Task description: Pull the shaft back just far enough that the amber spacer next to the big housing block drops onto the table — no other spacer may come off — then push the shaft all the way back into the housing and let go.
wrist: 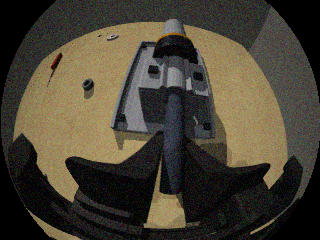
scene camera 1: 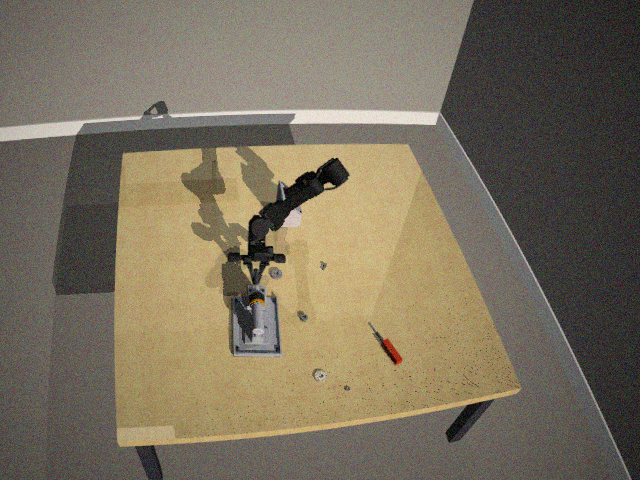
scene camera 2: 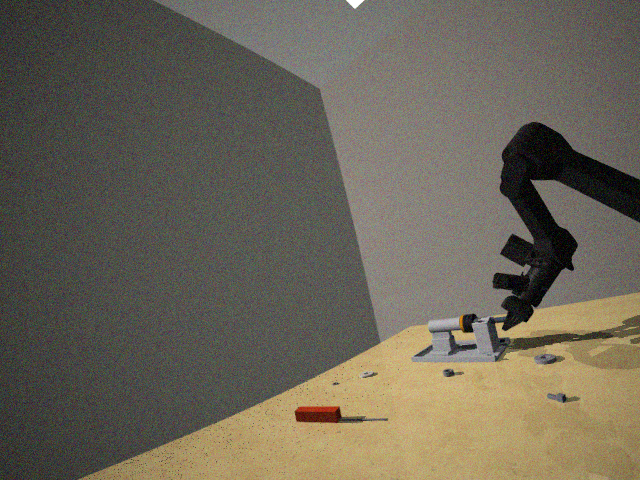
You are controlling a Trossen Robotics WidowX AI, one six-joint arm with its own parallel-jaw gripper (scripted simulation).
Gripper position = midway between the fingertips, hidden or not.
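Observation:
I see a shaft (wrist: 171, 170) and, as well, a red-handled screwdriver (scene camera 2: 332, 414). A housing block (scene camera 2: 487, 347) is in view too, and the housing block also shows in scene camera 1 (scene camera 1: 256, 331) and in the wrist view (wrist: 140, 106). As for my gripper (scene camera 2: 504, 329), I see it in scene camera 1 (scene camera 1: 255, 284) and in the wrist view (wrist: 169, 136) as well.

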